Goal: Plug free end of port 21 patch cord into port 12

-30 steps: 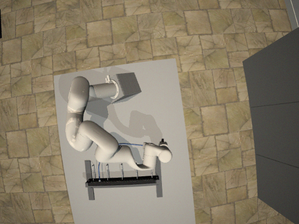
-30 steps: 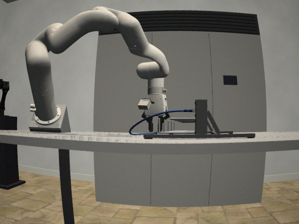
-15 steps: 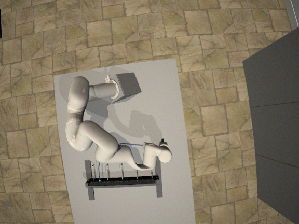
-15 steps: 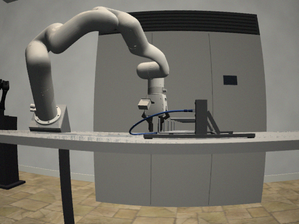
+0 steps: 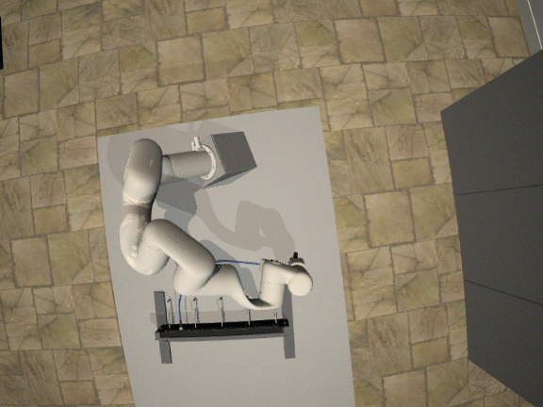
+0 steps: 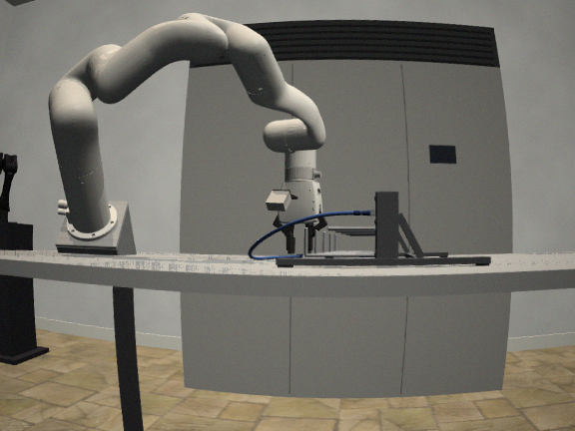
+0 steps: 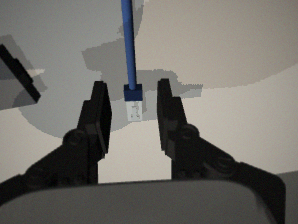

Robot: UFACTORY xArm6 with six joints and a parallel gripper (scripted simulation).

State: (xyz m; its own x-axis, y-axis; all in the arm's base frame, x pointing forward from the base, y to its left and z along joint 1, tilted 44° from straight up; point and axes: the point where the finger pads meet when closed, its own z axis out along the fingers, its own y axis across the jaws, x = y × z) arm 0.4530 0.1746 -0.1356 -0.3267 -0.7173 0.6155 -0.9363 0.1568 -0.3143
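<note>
Right now the plug is 20 mm to the left of my hand, 20 mm below it and 10 mm ahead of it.
</note>
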